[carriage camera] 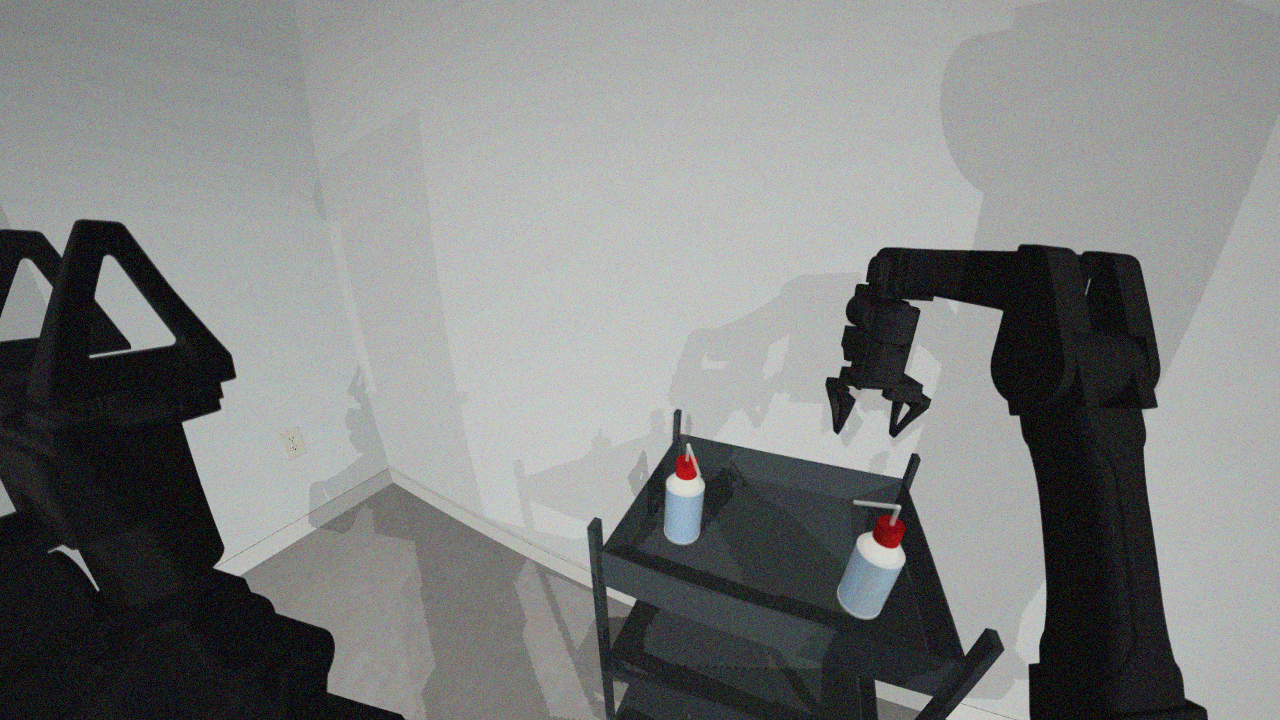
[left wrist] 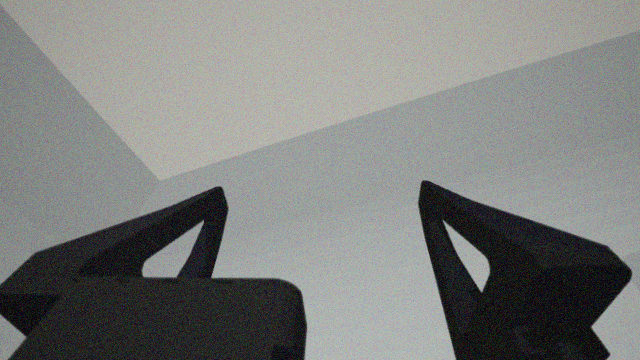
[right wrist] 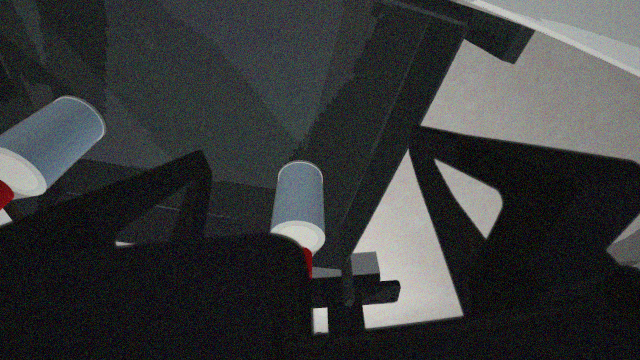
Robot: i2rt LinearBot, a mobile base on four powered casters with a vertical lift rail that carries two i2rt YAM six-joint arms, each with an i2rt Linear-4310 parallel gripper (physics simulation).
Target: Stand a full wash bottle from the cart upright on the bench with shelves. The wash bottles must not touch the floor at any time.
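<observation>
Two wash bottles with red caps, white shoulders and blue lower bodies stand upright on the dark cart. The left bottle is near the cart's left side. The right bottle is near its right front; in the right wrist view its cap is cut off. My right gripper is open and empty, points down and hangs above the bottles' height, apart from both. My left gripper is open and empty, raised at the far left. The bench with shelves does not show.
The cart has raised rims, corner posts and lower shelves. A pale wall stands behind it, and another wall meets it in a corner at the left. Grey floor shows left of the cart. My left arm covers the lower left.
</observation>
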